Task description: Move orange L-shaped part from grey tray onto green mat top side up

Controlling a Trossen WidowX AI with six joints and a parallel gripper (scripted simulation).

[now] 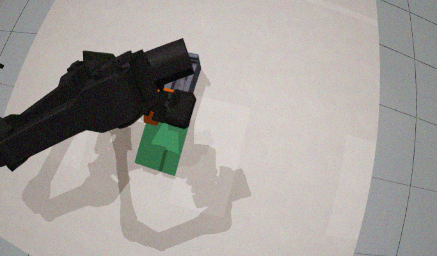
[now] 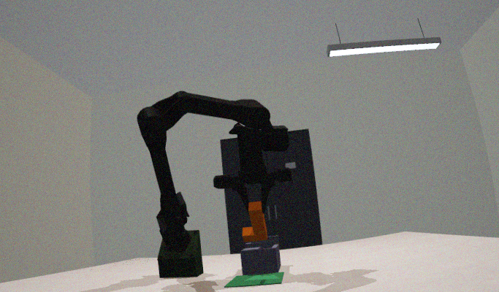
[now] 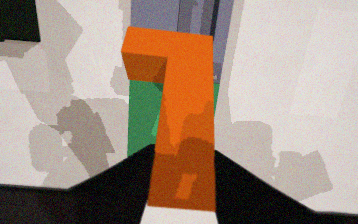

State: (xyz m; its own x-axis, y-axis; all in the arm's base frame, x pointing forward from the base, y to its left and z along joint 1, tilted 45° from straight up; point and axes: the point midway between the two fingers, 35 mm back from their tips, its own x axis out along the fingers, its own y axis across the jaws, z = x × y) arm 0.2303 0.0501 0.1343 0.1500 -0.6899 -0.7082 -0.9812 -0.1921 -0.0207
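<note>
The green mat lies 17 cm below my gripper tip and 5 cm to the right of it. Round my gripper tip: orange L-shaped part: 3 cm to the left, 3 cm below, 2 cm behind.
</note>
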